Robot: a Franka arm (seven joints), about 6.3 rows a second.
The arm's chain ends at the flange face. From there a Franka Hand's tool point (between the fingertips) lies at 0.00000 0.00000 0.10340 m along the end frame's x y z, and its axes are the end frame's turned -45 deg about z.
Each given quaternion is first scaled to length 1.
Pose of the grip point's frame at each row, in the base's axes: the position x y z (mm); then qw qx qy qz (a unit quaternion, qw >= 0):
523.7 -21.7 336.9 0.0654 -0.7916 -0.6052 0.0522
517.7 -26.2 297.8 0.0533 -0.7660 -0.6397 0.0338
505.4 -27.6 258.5 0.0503 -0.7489 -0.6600 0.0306
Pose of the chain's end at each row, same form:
540.4 -25.9 438.9 0.0404 -0.9630 -0.2562 0.0733
530.1 -30.2 400.4 0.0363 -0.9525 -0.2979 0.0516
517.0 -31.2 361.2 0.0348 -0.9445 -0.3232 0.0475

